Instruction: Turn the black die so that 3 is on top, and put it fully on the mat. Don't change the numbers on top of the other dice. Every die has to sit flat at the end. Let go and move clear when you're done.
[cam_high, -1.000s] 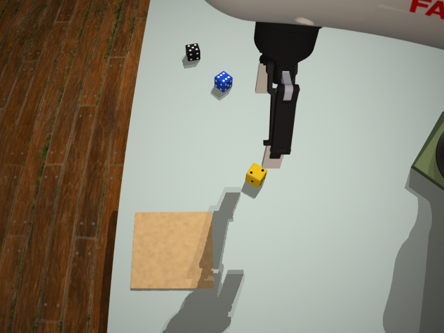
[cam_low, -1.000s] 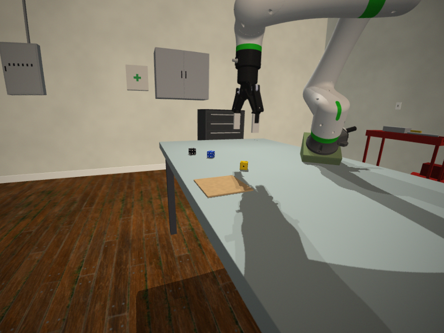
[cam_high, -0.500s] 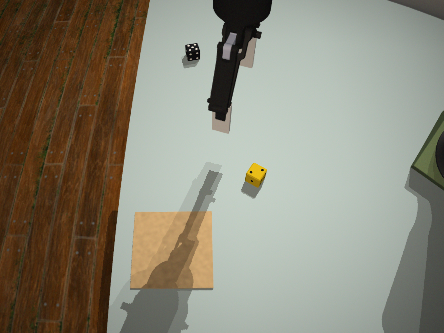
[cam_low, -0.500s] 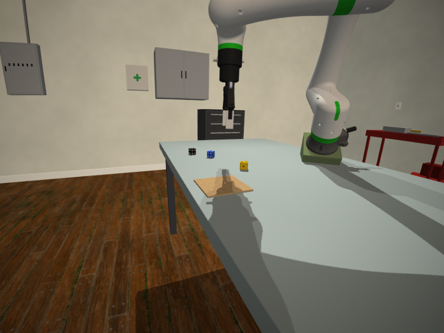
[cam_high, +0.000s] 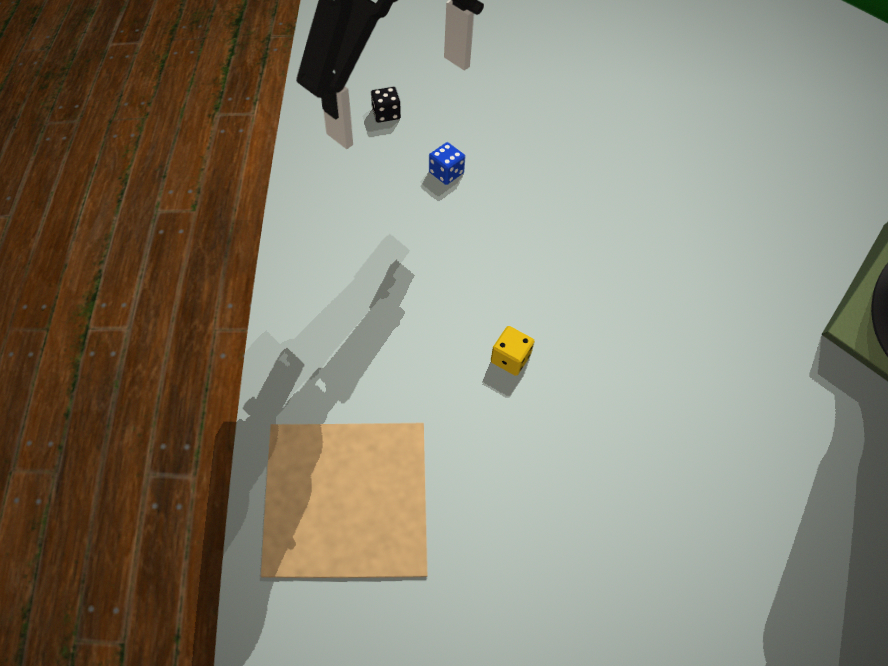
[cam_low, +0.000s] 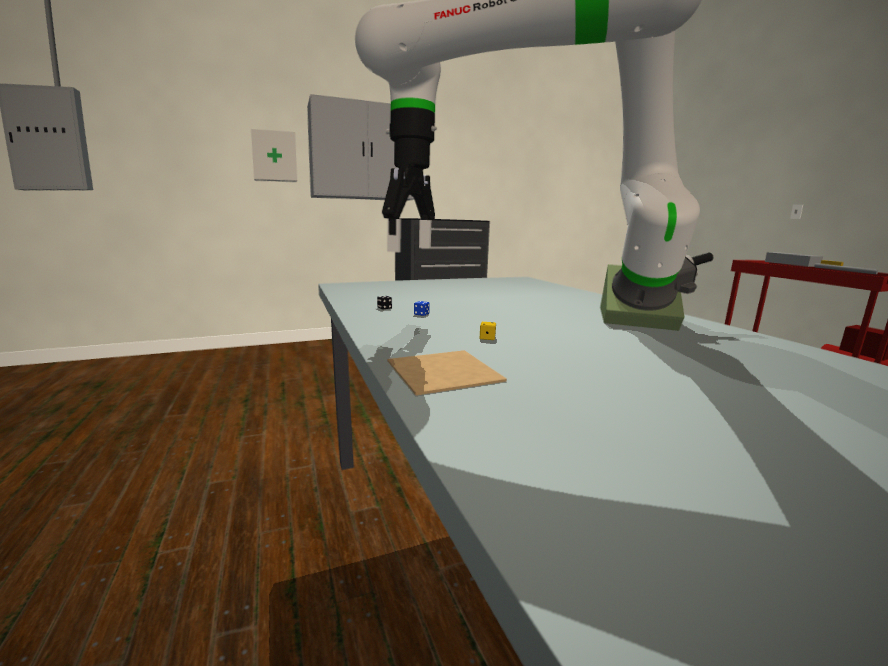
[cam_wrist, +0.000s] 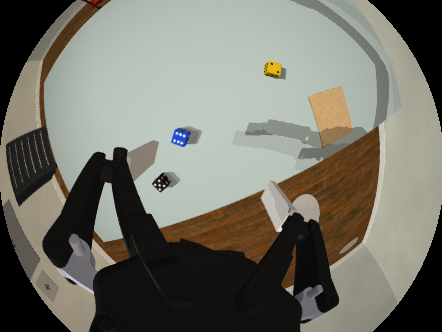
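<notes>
Now: the black die 60 mm ahead of my hand, 140 mm to the right of it and 160 mm below it. The rest, counted from my hand: yellow die (150 mm behind, 150 mm to the left, 160 mm below); then blue die (30 mm behind, 70 mm to the right, 160 mm below); then tan mat (40 mm behind, 320 mm to the left, 170 mm below).
</notes>
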